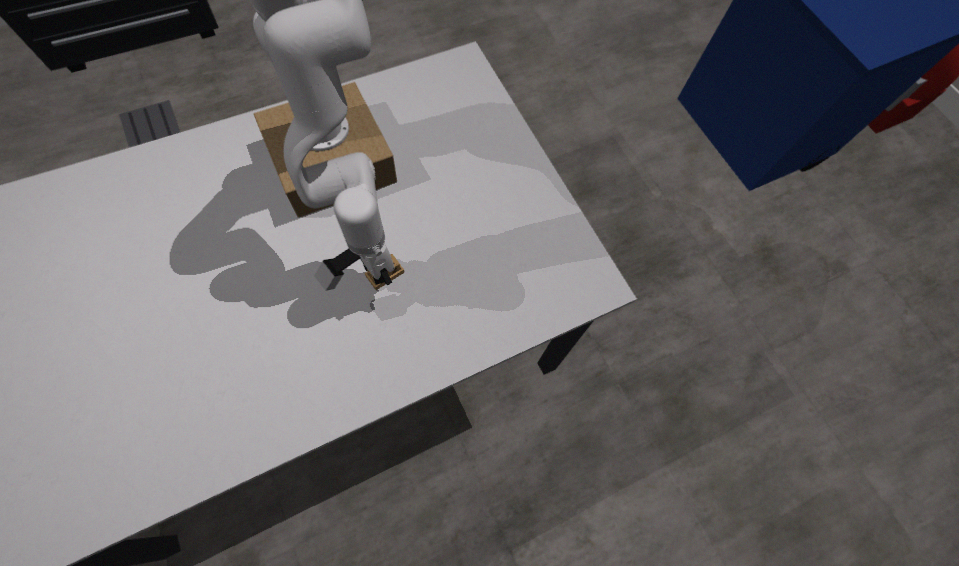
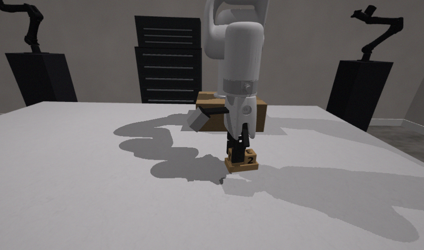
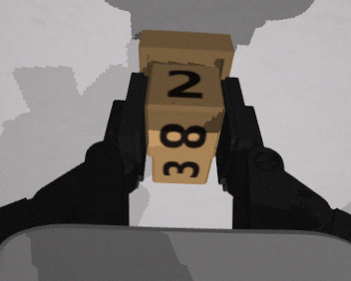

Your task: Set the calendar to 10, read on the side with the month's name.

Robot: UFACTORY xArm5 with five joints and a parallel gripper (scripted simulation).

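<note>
The wooden calendar tray is 2 cm to the left of my hand and 4 cm below it.
</note>
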